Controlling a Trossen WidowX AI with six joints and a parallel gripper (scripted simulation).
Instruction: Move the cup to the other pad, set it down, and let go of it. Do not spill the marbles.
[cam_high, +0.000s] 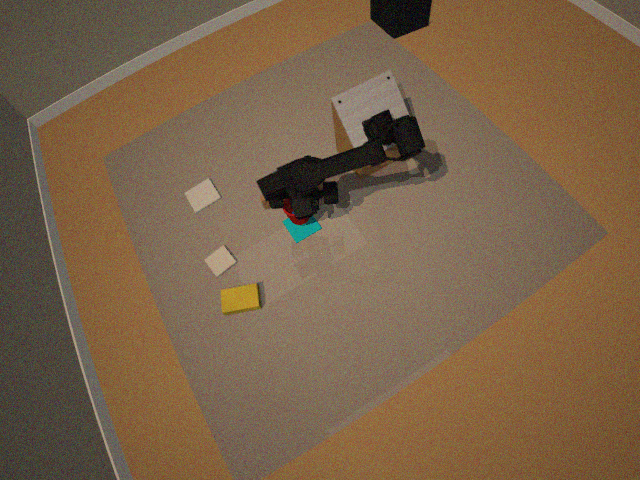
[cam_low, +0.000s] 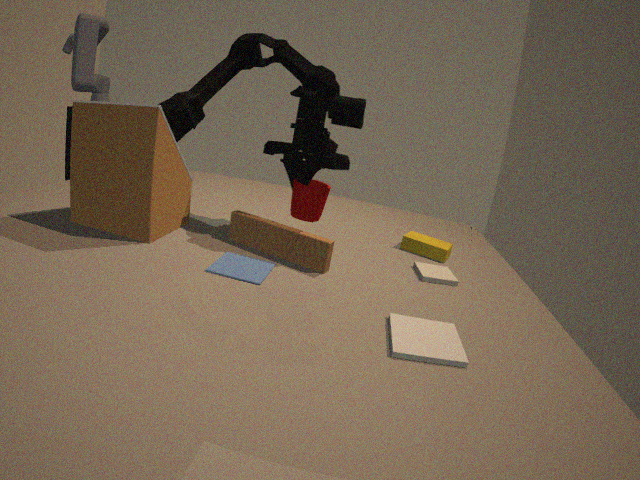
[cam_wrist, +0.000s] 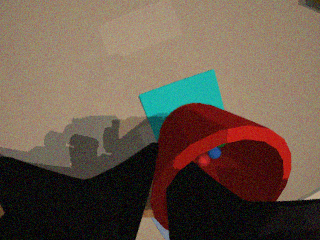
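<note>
My gripper tip is now 30 mm short of the teal pad, 10 mm to the left of it and 100 mm above it. The rest, counted from my gripper tip: light blue pad: 20 mm behind, 210 mm to the right, 100 mm below; then wooden bar: 110 mm to the right, 70 mm below; then red cup: 30 mm ahead, 20 mm to the right.
</note>
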